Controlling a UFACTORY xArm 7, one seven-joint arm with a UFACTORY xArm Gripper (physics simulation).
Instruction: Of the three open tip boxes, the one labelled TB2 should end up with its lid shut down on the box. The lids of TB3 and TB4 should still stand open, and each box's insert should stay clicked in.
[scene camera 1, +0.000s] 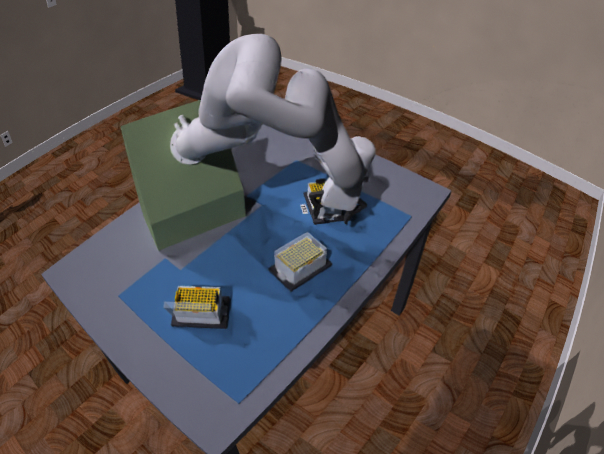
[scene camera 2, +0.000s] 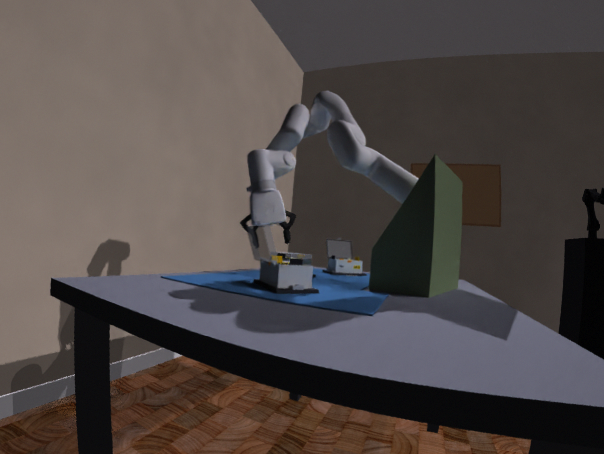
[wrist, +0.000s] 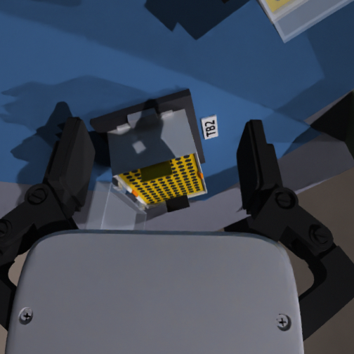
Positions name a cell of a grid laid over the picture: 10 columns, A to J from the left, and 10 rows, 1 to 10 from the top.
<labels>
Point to a blue mat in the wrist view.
At G2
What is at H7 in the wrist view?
The gripper.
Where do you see a blue mat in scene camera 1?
At E8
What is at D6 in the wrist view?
A clear lid.
</labels>
